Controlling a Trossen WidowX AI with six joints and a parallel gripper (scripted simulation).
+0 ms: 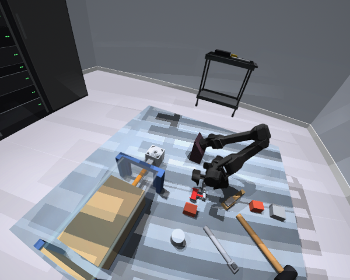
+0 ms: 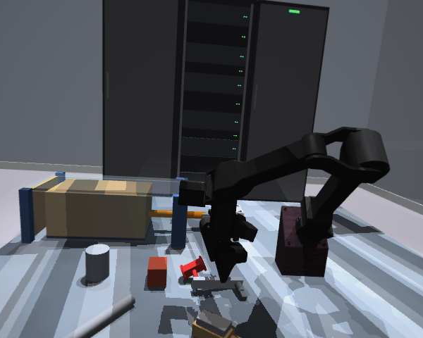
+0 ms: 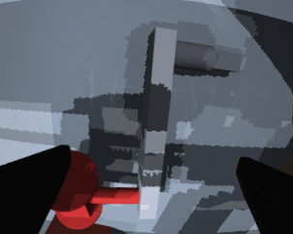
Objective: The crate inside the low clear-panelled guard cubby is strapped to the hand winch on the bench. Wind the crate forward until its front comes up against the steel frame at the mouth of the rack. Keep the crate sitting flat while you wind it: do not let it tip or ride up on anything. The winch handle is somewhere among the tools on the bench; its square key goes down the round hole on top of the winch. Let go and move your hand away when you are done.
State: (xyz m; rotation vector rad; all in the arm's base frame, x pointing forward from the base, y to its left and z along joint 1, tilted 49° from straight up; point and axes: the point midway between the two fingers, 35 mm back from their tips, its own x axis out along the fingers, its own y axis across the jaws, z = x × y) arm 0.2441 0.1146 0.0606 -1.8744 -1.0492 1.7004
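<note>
My gripper tip is now 1 cm short of the crank handle, 1 cm to the left of it and 3 cm above it. Round my gripper tip: red knob 5 cm ahead, 3 cm to the right, 2 cm below; grey winch 6 cm behind, 36 cm to the right, 2 cm below; frame 11 cm ahead, 34 cm to the right, 6 cm above.
</note>
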